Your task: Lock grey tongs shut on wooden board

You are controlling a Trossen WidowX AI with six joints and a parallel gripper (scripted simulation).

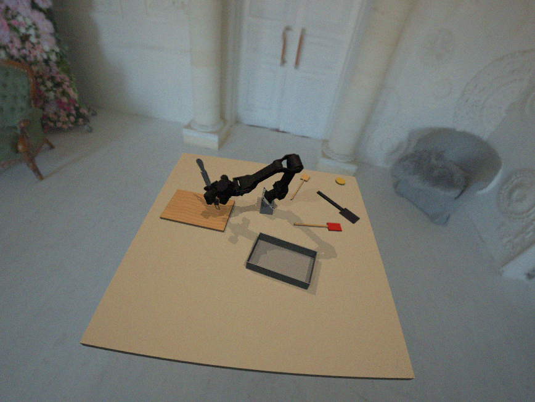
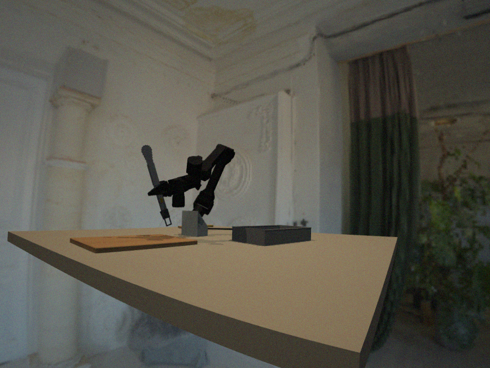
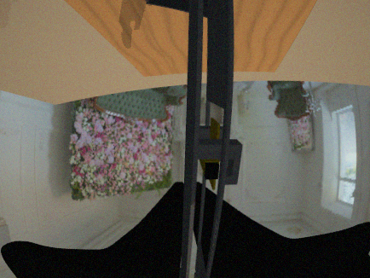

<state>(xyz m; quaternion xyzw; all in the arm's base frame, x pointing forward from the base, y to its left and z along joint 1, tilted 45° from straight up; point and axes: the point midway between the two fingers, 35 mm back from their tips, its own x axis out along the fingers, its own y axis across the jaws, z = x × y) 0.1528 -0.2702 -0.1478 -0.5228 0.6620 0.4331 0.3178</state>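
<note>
My gripper tip is now 170 mm above the wooden board and 40 mm to the left of it. The rest, counted from my gripper tip: roasting tin 470 mm to the left, 230 mm ahead, 140 mm below; black spatula 780 mm to the left, 260 mm behind, 170 mm below; red spatula 670 mm to the left, 170 mm below, 70 mm behind.
</note>
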